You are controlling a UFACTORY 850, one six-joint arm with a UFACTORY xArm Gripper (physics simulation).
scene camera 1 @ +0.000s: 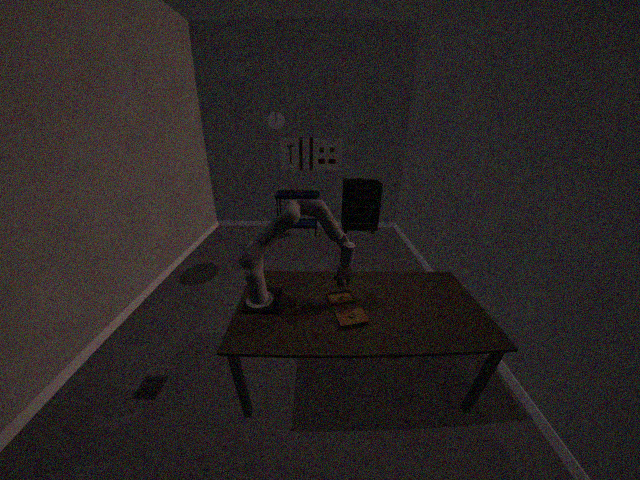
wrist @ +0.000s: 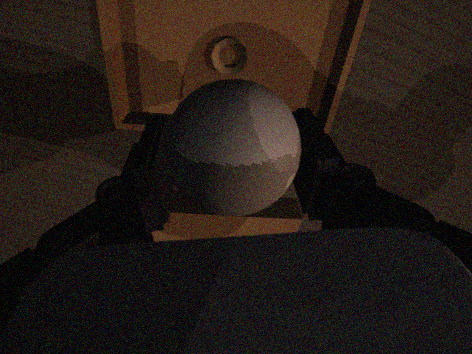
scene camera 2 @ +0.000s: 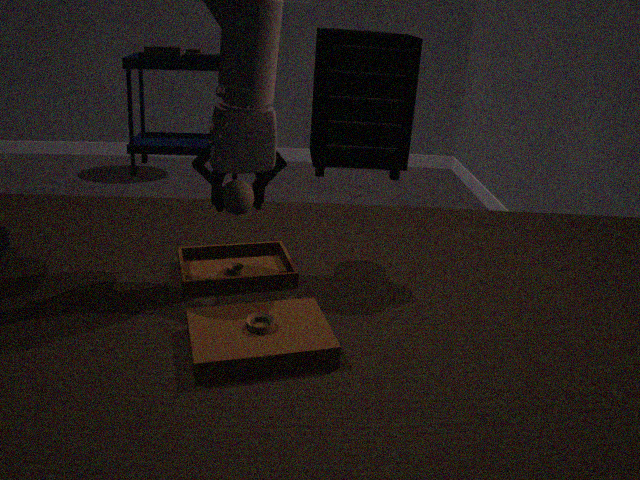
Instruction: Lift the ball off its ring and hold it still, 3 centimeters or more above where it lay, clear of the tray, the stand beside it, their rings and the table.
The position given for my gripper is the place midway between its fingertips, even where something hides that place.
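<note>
There's a flat wooden stand [scene camera 2: 228, 343] here, and you'd find the stand in the wrist view too [wrist: 187, 221]. I can also see a shallow wooden tray [wrist: 153, 62] and a pale grey ball [wrist: 232, 147]. And my gripper [scene camera 2: 237, 207] is there as well, with the wrist view showing it too [wrist: 230, 138].
</note>
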